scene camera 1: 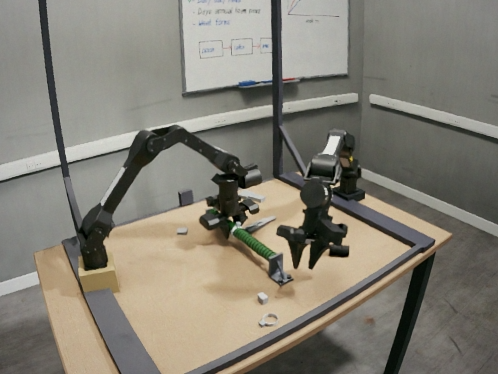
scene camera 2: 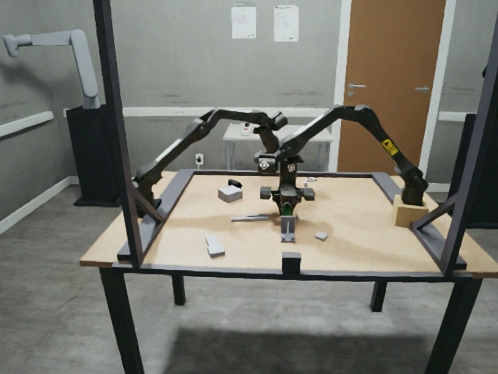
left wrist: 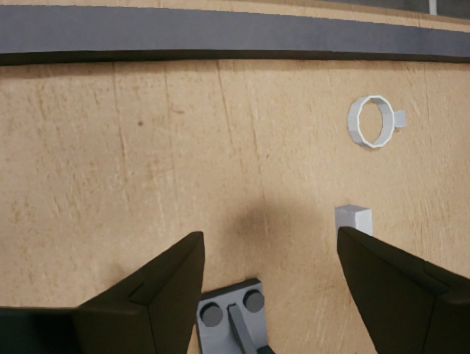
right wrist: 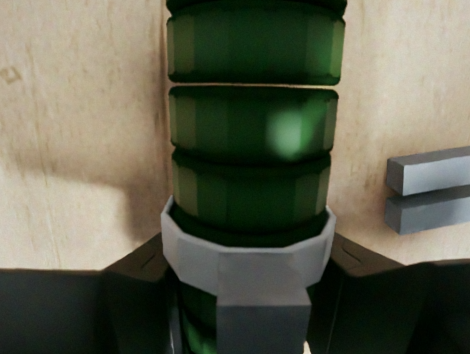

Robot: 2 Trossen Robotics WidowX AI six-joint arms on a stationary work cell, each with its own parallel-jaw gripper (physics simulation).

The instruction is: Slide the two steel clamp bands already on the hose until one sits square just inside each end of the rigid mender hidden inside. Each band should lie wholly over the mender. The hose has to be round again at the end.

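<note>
The green ribbed hose (scene camera 1: 255, 243) (right wrist: 245, 120) runs to a grey bracket (scene camera 1: 275, 267) (scene camera 2: 288, 225) (left wrist: 216, 334). A steel band (right wrist: 255, 270) with a square block circles the hose in the right wrist view; a band (scene camera 1: 235, 228) also shows in scene camera 1. The other band cannot be made out, and the mender is hidden. My right gripper (scene camera 1: 227, 234) (right wrist: 240, 219) is partly open, its fingers closely straddling hose and band; whether they touch cannot be told. The hose above the band looks round. My left gripper (scene camera 1: 304, 267) (left wrist: 270, 240) is open and empty, above the table beside the bracket.
A grey two-pronged tool (scene camera 1: 261, 223) (scene camera 2: 250, 218) (right wrist: 435, 175) lies beside the hose. A small block (scene camera 1: 262, 298) (left wrist: 354, 220) and a loose ring clamp (scene camera 1: 270, 318) (left wrist: 354, 122) lie near the table's dark edge rail (left wrist: 200, 35). A grey box (scene camera 2: 230, 194) and a flat block (scene camera 2: 215, 246) stand elsewhere.
</note>
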